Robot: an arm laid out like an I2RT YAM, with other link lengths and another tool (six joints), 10 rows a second.
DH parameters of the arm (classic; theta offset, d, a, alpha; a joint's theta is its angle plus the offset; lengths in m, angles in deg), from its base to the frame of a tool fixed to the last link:
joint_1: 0 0.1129 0.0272 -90
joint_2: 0 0 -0.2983 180
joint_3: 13.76 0 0.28 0
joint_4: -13.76 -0.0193 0.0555 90
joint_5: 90 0.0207 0 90
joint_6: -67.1 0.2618 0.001 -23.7
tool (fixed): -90 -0.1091 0 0
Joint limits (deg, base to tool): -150..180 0..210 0..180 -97..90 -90..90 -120..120
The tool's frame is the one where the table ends.
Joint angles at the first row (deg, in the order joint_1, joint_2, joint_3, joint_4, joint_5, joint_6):
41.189, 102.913, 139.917, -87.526, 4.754, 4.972
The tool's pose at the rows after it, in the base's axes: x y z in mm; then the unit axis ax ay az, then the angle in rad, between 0 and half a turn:
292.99 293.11 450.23 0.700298 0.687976 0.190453 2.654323
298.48 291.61 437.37 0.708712 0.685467 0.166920 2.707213
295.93 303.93 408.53 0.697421 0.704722 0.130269 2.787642
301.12 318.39 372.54 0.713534 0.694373 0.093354 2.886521
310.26 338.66 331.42 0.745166 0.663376 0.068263 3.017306
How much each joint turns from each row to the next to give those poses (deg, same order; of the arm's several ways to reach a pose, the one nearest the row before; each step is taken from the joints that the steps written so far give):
-1.967, 0.044, -0.176, -0.349, 0.371, 3.016
-1.704, 0.438, -1.833, -0.526, -2.863, 1.159
-0.154, 0.545, -5.183, 0.657, -4.415, 0.065
0.001, 0.109, -8.175, 4.022, -3.715, 4.438
0.196, 0.001, -10.141, 8.131, -4.765, 7.781

